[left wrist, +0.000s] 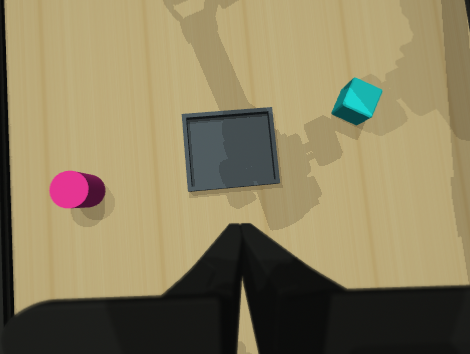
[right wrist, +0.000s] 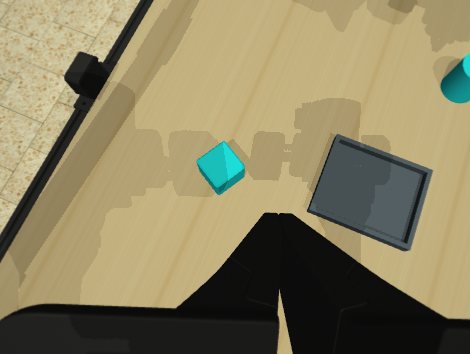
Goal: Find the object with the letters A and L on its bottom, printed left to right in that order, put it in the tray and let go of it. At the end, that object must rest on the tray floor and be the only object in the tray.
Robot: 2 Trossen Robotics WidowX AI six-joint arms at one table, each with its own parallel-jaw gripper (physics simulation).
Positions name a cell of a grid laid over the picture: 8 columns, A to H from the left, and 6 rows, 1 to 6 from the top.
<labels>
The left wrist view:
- my left gripper: E4
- pink cylinder: B4
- grey tray: D3
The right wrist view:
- my right gripper: E4
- grey tray: G4
</labels>
